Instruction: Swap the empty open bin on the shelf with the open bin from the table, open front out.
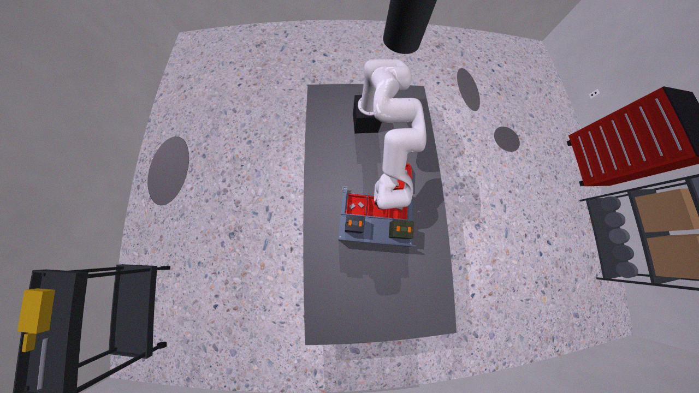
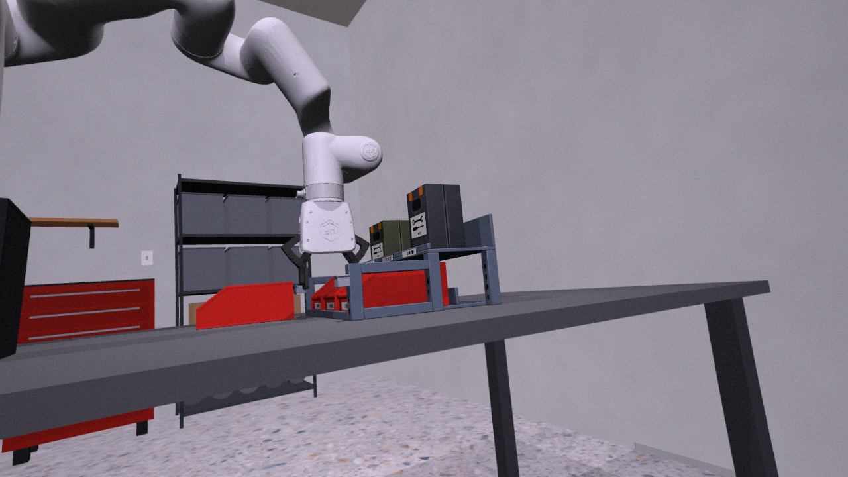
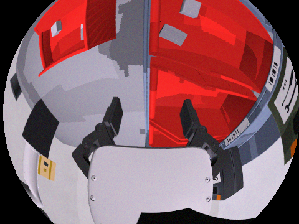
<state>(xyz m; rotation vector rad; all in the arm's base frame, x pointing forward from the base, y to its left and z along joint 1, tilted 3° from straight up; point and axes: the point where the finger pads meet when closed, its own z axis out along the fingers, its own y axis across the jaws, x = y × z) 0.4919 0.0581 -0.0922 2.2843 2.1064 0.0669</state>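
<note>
Right now the shelf lip is 1 cm behind my hand and 6 cm below it. The rest, counted from my hand: dark grey box 17 cm ahead, 13 cm to the right, 10 cm above; green box 19 cm ahead, 10 cm to the left, 8 cm above.
</note>
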